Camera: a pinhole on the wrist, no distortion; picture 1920 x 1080 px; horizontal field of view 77.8 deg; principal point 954.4 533.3 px. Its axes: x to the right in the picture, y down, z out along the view. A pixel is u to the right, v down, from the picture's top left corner.
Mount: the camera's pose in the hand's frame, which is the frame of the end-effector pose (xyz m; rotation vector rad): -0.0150 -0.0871 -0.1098 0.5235 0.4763 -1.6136
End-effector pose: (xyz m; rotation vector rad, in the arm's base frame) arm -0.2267 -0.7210 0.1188 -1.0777 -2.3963 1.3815
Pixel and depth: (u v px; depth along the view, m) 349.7 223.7 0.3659
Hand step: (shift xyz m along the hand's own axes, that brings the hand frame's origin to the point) -0.1153 -0.1424 0.2957
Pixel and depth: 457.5 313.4 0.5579
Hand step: -0.1303 -0.2163 0.4786
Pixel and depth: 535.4 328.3 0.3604
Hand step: -0.0870 -0.1900 0.2564
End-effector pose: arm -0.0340 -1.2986 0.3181 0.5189 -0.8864 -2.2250
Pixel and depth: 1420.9 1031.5 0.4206
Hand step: 0.1216 -0.4844 0.1324
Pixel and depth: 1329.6 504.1 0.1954
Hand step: -0.0364 -0.2507 0.0118
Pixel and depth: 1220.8 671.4 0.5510
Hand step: 0.0060 -0.5159 0.2625
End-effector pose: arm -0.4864 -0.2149 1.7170 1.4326 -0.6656 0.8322
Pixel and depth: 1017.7 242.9 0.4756
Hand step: -0.1604 -0.3743 0.2599
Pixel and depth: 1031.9 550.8 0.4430
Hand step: -0.0368 -0.3707 0.2311
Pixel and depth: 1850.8 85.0 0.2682
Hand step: -0.1484 -0.3963 -0.0119
